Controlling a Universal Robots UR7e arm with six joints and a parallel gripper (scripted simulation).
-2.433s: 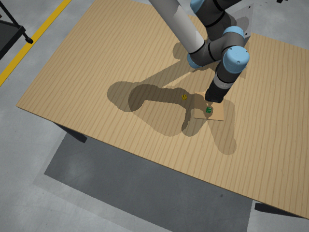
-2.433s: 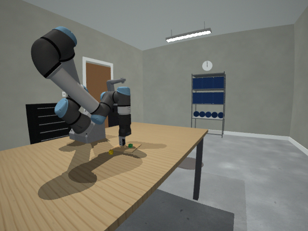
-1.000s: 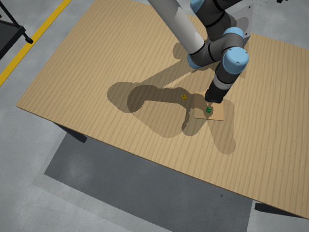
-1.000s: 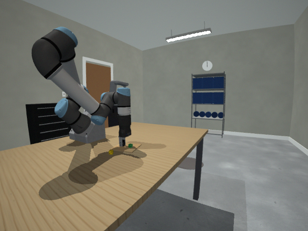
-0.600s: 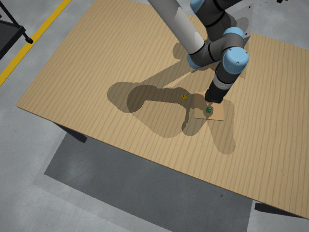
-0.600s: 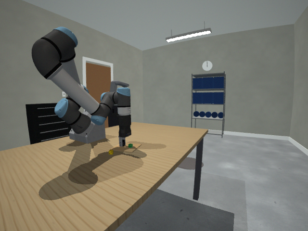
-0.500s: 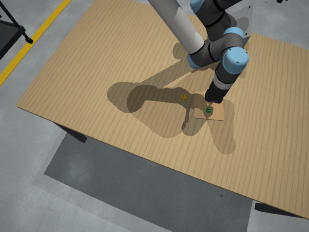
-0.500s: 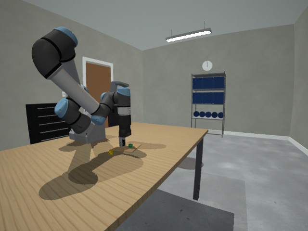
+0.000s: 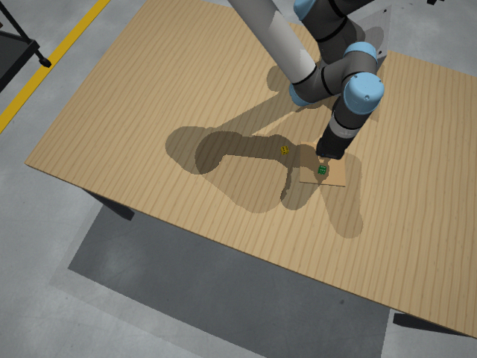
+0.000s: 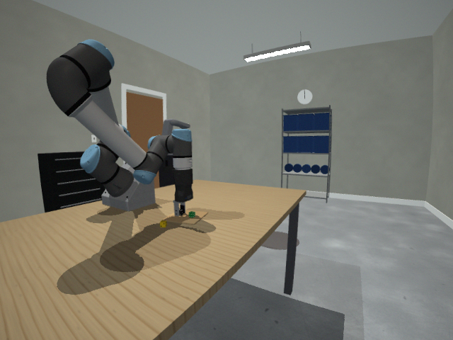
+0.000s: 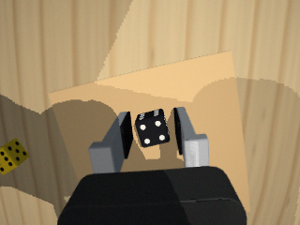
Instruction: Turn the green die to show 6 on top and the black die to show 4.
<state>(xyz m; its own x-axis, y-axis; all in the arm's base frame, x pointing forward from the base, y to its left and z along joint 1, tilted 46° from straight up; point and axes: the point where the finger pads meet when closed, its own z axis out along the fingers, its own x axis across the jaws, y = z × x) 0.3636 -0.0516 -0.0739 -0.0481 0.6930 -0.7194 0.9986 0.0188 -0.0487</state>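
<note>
Right now the black die is 10 mm below my hand. The rest, counted from my hand: green die: 60 mm ahead, 10 mm below; yellow die: 20 mm ahead, 120 mm to the right, 10 mm below; tan mat: 30 mm ahead, 20 mm below.
</note>
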